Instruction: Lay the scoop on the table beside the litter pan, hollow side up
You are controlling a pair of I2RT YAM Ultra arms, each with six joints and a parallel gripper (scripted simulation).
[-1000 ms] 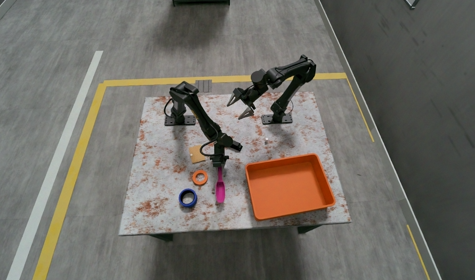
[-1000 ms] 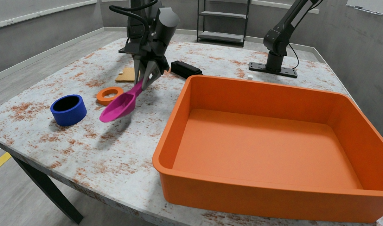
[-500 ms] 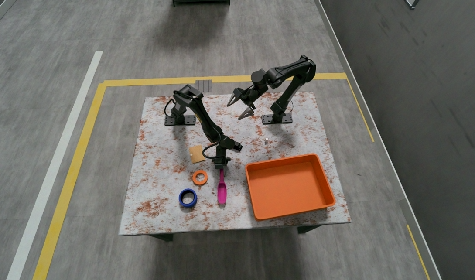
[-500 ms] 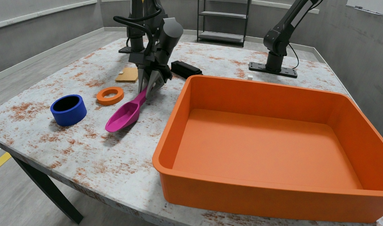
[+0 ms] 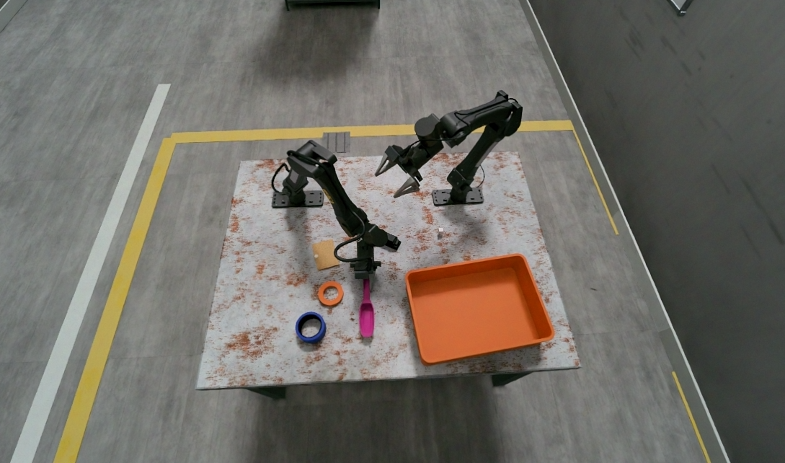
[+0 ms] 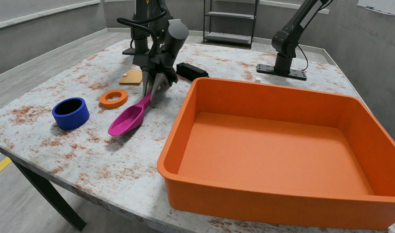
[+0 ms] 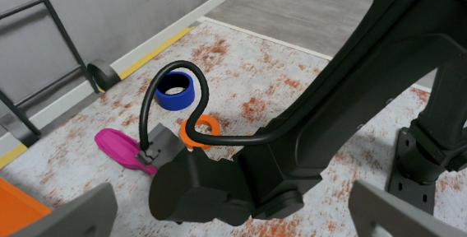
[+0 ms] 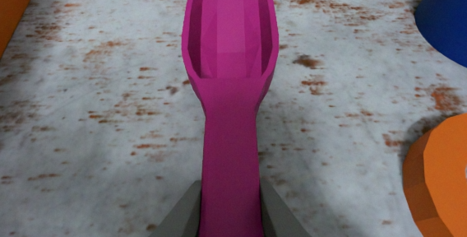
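My right gripper is now 60 mm short of the magenta scoop and 10 mm above it. From my right hand the other things lie so: white cube: 220 mm behind, 270 mm to the left, 10 mm below; tan pad: 140 mm behind, 150 mm to the right, 20 mm below; orange ring: 10 mm ahead, 120 mm to the right, 20 mm below.
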